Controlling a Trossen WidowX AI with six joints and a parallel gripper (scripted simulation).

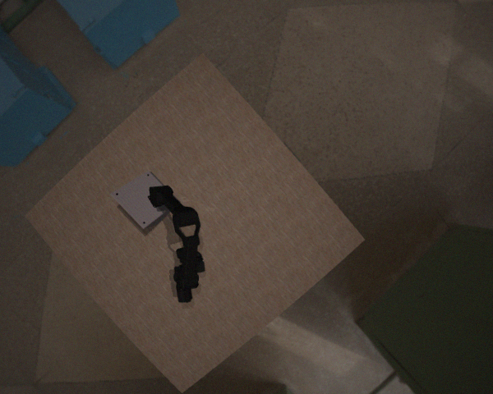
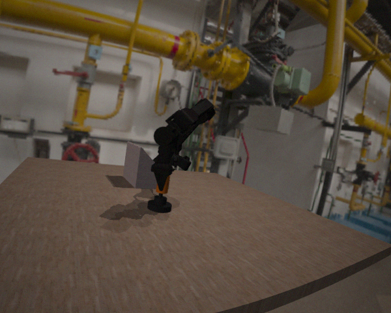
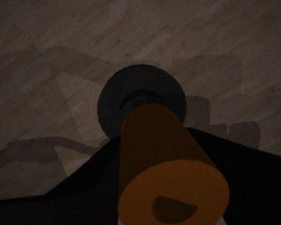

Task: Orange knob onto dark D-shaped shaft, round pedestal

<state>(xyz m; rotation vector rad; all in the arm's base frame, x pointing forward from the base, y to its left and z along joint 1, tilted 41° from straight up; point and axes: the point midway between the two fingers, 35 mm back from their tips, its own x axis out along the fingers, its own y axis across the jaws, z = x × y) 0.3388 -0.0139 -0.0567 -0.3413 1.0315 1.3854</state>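
The orange knob lies 2 cm above my gripper tip. Round my gripper tip: dark round pedestal: 4 cm below.
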